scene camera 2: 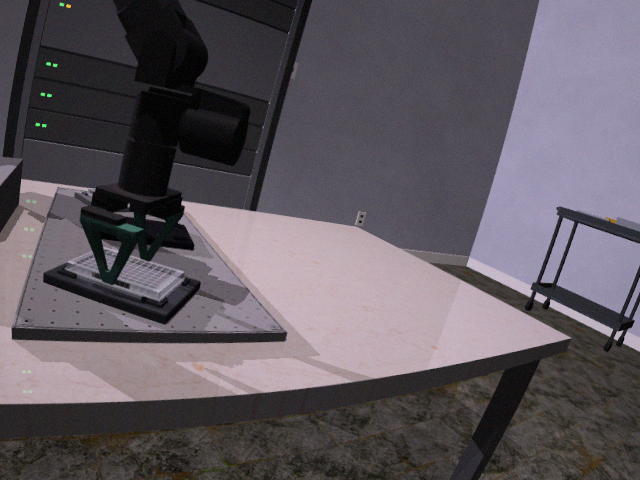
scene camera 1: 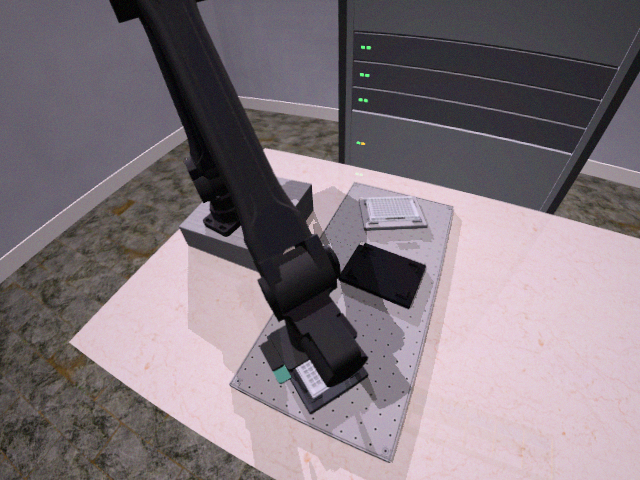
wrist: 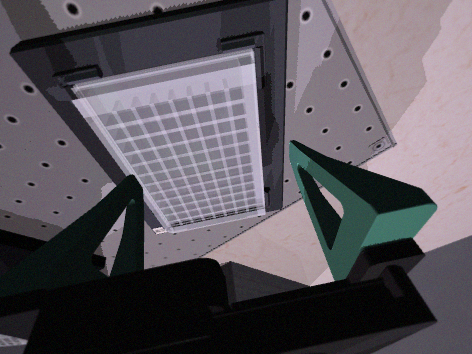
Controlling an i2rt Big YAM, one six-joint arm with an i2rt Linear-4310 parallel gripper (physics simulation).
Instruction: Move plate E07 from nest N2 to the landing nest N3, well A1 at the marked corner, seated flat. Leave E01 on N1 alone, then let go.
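A clear gridded plate [scene camera 1: 311,378] [scene camera 2: 149,276] [wrist: 195,150] sits, looking flat, in the dark nest [scene camera 1: 312,404] [scene camera 2: 170,312] [wrist: 165,50] near the front of the board. My gripper [scene camera 2: 128,268] [wrist: 213,164] is open and empty; its green fingers point down on either side of the plate's long edges, tips low near plate height. In the wrist view the right fingertip stands visibly apart from the plate. A black nest [scene camera 1: 385,276] [scene camera 2: 180,237] in the middle holds no plate. Another plate [scene camera 1: 392,208] sits on the pale nest [scene camera 1: 395,225] at the back. Plate labels and well A1 cannot be read.
The nests stand on a perforated grey board [scene camera 1: 385,428] [scene camera 2: 149,334] [wrist: 345,112] on the marble-patterned table [scene camera 1: 516,335] [scene camera 2: 336,289]. The arm's grey base block [scene camera 1: 222,251] is at the left. A dark rack cabinet [scene camera 1: 454,155] stands behind the table.
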